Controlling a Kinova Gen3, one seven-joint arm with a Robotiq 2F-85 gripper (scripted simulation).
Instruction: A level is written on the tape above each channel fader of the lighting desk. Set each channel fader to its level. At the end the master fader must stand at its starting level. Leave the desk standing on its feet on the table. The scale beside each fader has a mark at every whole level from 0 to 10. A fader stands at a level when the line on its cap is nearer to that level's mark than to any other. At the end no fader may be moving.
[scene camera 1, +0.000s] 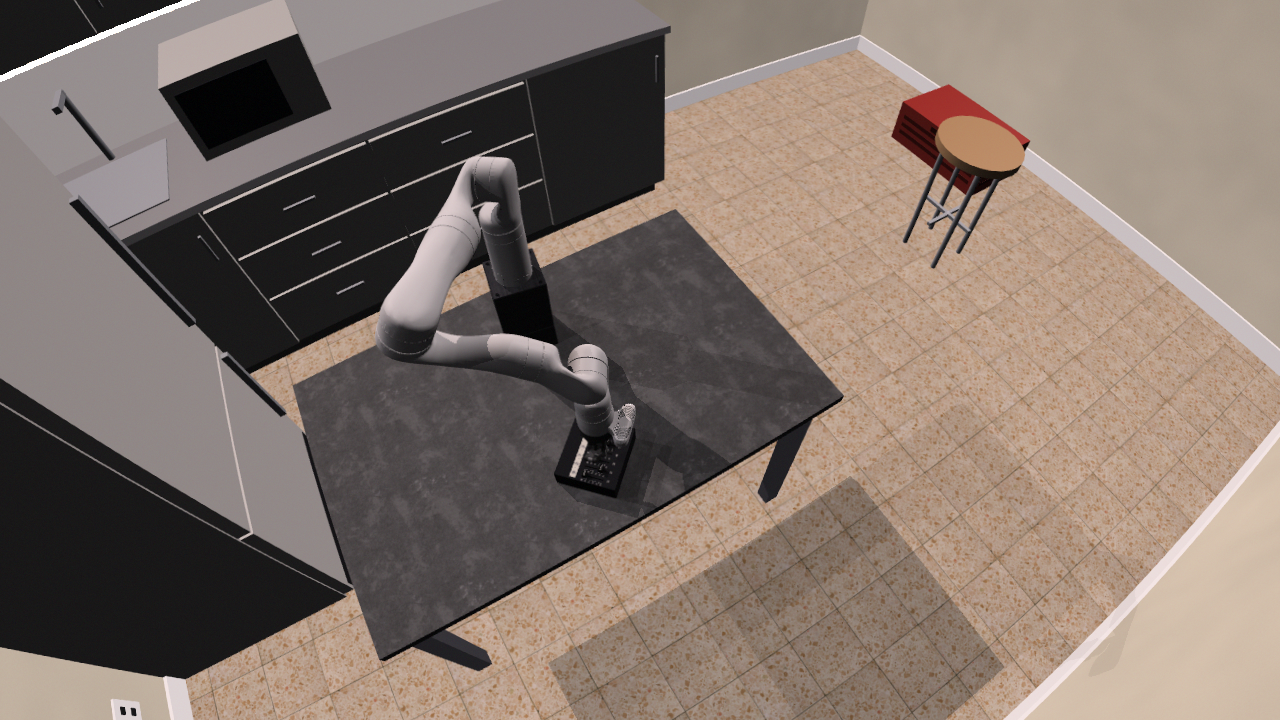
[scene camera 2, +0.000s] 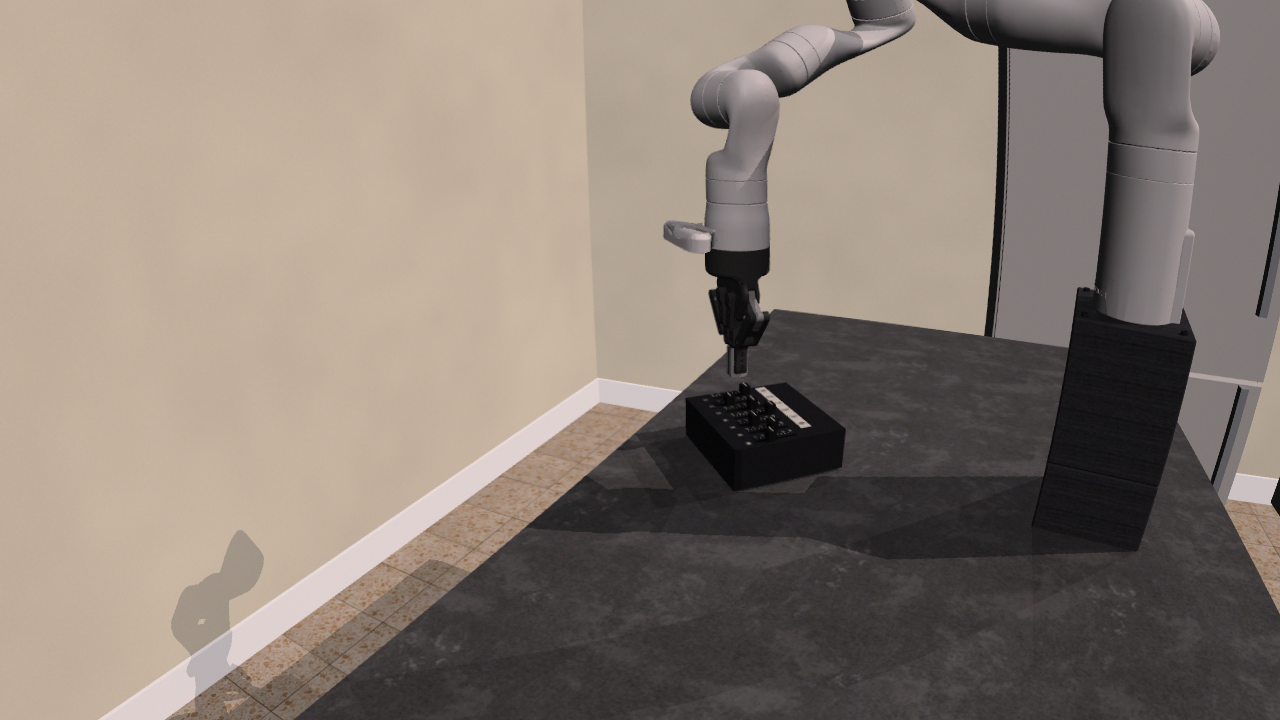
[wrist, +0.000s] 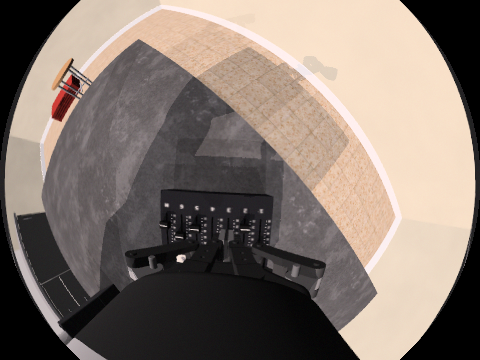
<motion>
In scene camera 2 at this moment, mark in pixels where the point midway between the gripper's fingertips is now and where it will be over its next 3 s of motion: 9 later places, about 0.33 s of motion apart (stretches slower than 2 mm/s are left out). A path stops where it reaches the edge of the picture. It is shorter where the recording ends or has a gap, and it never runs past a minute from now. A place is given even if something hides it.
My gripper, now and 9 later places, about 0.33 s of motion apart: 736, 375; 738, 375; 740, 375; 742, 375; 746, 375; 750, 376; 755, 376; 761, 376; 766, 376; 770, 377
</motion>
